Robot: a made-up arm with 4 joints.
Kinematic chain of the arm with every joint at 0, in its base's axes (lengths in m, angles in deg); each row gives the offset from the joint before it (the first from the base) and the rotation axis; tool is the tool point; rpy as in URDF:
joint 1: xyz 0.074 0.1 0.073 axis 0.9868 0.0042 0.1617
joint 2: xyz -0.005 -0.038 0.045 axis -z
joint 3: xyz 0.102 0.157 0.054 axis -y
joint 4: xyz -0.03 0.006 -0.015 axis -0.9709 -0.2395 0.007
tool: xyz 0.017 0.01 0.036 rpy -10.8 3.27 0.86
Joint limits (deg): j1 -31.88..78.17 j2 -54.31..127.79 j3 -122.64..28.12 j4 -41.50..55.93
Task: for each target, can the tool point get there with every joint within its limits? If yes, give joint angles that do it. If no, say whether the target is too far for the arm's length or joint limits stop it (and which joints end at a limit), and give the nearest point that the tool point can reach.
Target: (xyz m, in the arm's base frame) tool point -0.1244 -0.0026 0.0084
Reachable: no: joint limits stop it (at a limit: joint 1, joint 2, joint 3) | nearest point -0.0390 0.0074 0.2139 | short by 0.223 m
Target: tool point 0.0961 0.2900 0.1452
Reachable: yes | joints -13.93 -29.93 -77.11 -7.17
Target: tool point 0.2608 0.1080 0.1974
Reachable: yes | joints -18.13 51.92 -34.39 -18.17
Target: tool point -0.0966 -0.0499 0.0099
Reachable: no: joint limits stop it (at a limit: joint 1, joint 2, joint 3) | nearest point -0.0278 0.0029 0.2102 | short by 0.218 m
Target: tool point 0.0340 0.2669 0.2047
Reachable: yes | joints 3.69 -38.80 -61.68 24.59
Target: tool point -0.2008 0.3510 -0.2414
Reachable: no: too far | nearest point -0.0288 0.2818 0.0702 | short by 0.363 m
